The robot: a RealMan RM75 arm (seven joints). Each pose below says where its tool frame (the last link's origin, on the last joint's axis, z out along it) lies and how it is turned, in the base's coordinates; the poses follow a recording.
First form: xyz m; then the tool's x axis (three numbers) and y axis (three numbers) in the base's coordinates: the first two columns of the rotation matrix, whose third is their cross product.
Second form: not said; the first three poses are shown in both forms.
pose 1, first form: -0.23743, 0.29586, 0.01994, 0.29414, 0.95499, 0.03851, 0.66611, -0.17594, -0.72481
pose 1, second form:
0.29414, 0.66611, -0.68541, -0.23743
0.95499, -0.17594, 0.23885, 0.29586
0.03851, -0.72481, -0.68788, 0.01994
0, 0, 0, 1

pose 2, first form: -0.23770, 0.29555, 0.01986, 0.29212, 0.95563, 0.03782, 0.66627, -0.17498, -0.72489
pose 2, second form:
0.29212, 0.66627, -0.68611, -0.23770
0.95563, -0.17498, 0.23695, 0.29555
0.03782, -0.72489, -0.68782, 0.01986
0, 0, 0, 1

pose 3, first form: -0.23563, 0.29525, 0.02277, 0.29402, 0.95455, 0.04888, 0.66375, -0.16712, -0.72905
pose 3, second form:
0.29402, 0.66375, -0.68775, -0.23563
0.95455, -0.16712, 0.24680, 0.29525
0.04888, -0.72905, -0.68272, 0.02277
0, 0, 0, 1

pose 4, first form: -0.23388, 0.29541, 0.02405, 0.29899, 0.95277, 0.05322, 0.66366, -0.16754, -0.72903
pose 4, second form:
0.29899, 0.66366, -0.68568, -0.23388
0.95277, -0.16754, 0.25329, 0.29541
0.05322, -0.72903, -0.68241, 0.02405
0, 0, 0, 1

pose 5, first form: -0.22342, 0.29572, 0.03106, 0.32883, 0.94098, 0.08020, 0.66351, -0.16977, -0.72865
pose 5, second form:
0.32883, 0.66351, -0.67203, -0.22342
0.94098, -0.16977, 0.29282, 0.29572
0.08020, -0.72865, -0.68018, 0.03106
0, 0, 0, 1

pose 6, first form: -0.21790, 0.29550, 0.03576, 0.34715, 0.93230, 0.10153, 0.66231, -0.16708, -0.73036
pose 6, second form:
0.34715, 0.66231, -0.66395, -0.21790
0.93230, -0.16708, 0.32079, 0.29550
0.10153, -0.73036, -0.67547, 0.03576
0, 0, 0, 1

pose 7, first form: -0.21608, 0.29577, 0.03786, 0.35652, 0.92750, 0.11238, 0.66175, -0.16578, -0.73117
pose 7, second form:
0.35652, 0.66175, -0.65953, -0.21608
0.92750, -0.16578, 0.33504, 0.29577
0.11238, -0.73117, -0.67288, 0.03786
0, 0, 0, 1

